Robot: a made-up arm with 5 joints.
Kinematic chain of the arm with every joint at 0, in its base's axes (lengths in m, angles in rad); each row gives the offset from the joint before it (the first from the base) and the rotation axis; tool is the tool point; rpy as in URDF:
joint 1: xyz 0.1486 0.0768 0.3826 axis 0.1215 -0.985 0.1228
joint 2: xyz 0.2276 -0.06 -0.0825 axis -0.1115 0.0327 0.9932
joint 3: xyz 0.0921 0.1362 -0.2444 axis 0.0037 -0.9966 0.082
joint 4: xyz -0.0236 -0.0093 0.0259 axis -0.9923 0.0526 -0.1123
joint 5: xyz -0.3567 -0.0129 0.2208 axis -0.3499 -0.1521 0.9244
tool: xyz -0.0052 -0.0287 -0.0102 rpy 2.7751 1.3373 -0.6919
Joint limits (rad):
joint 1: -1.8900..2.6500
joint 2: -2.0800..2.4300
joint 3: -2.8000..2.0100
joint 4: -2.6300..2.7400
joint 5: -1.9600..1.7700
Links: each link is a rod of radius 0.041 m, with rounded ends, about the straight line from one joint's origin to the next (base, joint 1, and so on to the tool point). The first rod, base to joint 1, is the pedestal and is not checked.
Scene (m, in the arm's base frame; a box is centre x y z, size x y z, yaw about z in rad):
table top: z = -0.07
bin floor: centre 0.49 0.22 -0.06 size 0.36 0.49 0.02 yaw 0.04
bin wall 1: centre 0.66 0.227 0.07 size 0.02 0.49 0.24 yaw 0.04
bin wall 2: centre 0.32 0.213 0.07 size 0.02 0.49 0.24 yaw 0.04
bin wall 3: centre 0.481 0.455 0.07 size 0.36 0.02 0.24 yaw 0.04
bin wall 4: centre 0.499 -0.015 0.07 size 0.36 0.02 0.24 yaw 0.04
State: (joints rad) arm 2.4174 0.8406 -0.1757 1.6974 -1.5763
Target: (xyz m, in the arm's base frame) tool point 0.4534 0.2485 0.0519
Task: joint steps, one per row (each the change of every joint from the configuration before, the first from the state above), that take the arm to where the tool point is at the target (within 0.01 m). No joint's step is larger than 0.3 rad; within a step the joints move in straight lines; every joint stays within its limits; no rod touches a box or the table.
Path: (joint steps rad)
1: -0.2910 -0.0625 0.0681 0.0278 -0.0032
2: -0.2910 -0.0625 0.0682 0.0278 -0.0032
3: -0.2910 -0.0624 0.0681 0.0278 -0.0032
4: -0.2910 -0.0625 0.0681 0.0277 -0.0032

